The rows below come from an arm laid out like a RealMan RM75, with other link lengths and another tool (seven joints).
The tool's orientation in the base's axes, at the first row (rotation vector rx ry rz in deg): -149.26, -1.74, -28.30
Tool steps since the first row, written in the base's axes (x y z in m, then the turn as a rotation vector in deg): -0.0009, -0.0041, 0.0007, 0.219, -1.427, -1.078; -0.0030, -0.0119, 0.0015, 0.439, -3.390, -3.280; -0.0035, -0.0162, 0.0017, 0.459, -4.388, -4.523; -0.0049, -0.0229, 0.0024, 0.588, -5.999, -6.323; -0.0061, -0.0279, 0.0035, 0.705, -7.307, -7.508; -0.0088, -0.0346, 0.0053, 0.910, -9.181, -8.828; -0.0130, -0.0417, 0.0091, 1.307, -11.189, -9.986; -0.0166, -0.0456, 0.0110, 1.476, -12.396, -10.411; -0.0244, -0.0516, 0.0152, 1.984, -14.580, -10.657; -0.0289, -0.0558, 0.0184, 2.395, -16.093, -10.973; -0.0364, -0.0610, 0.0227, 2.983, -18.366, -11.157
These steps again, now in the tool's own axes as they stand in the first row. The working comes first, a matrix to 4 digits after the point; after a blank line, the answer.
The tool's axes in the first row as the columns of a matrix, in the base's axes (used below as rounded here):
0.9344, 0.1088, 0.3391
-0.0665, -0.8821, 0.4663
0.3499, -0.4583, -0.8171

-0.0003, 0.0032, -0.0028, -0.078, 1.777, 0.290; -0.0015, 0.0095, -0.0078, -0.512, 4.541, 1.248; -0.0016, 0.0131, -0.0101, -0.862, 5.993, 1.805; -0.0022, 0.0186, -0.0143, -1.264, 8.254, 2.569; -0.0026, 0.0223, -0.0179, -1.482, 9.963, 2.967; -0.0041, 0.0271, -0.0234, -1.628, 12.243, 3.241; -0.0062, 0.0312, -0.0313, -1.529, 14.589, 3.385; -0.0086, 0.0334, -0.0359, -1.439, 15.866, 3.227; -0.0140, 0.0359, -0.0448, -0.905, 17.961, 2.582; -0.0169, 0.0376, -0.0509, -0.531, 19.485, 2.274; -0.0220, 0.0394, -0.0593, 0.105, 21.638, 1.564
